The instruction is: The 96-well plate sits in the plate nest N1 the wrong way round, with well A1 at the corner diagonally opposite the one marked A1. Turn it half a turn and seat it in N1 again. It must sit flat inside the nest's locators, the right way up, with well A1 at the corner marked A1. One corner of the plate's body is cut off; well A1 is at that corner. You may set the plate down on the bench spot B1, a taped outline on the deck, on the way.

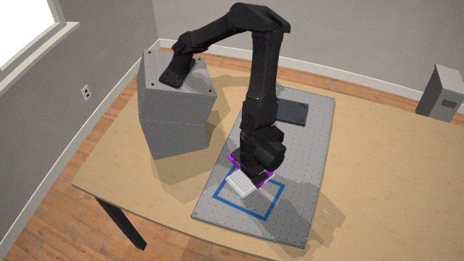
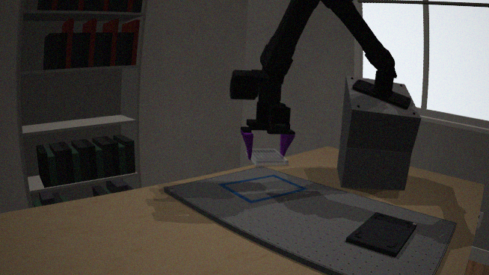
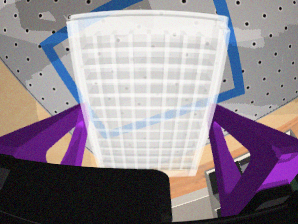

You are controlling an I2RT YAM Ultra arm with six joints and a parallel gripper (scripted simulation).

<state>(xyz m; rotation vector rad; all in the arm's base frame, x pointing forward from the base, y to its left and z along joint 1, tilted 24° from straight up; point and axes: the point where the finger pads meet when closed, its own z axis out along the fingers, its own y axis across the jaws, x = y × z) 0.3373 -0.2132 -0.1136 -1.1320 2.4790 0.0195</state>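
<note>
Right now my hand is right at the white 96-well plate. Round my hand: dark plate nest N1: 39 cm to the left, 8 cm below, 8 cm ahead; light mark: 45 cm to the left, 8 cm below.
</note>
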